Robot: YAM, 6 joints.
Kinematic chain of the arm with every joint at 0, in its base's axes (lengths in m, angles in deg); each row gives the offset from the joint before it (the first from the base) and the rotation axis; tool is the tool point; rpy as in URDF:
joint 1: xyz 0 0 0.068 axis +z
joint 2: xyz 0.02 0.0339 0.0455 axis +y
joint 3: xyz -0.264 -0.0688 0 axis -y
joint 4: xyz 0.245 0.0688 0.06 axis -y
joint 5: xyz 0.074 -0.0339 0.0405 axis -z
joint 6: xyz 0.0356 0 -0.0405 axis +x
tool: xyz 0 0 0 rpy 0 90 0
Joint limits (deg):
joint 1: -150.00..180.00
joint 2: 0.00..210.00
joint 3: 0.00..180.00
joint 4: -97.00..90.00
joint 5: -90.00..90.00
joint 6: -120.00..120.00
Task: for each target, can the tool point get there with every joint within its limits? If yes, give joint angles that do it. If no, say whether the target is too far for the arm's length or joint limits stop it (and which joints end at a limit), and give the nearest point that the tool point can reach.
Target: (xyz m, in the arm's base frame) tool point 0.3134 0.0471 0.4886
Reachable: yes | joints 14.38 84.27 87.77 21.47 64.86 -4.29
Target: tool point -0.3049 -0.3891 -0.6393
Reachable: no: too far | nearest point -0.2355 -0.3005 -0.3549 | short by 0.306 m
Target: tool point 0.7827 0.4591 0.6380
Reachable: no: too far | nearest point 0.4820 0.2827 0.4319 | short by 0.405 m
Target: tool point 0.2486 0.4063 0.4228
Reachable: yes | joints -117.39 16.68 136.41 23.91 -71.60 -28.28
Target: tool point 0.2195 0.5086 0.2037
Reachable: yes | joints 63.38 139.43 113.06 9.35 -62.83 -60.26
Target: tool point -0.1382 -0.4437 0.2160
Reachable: yes | joints -111.05 124.14 75.66 65.89 -58.75 -74.91
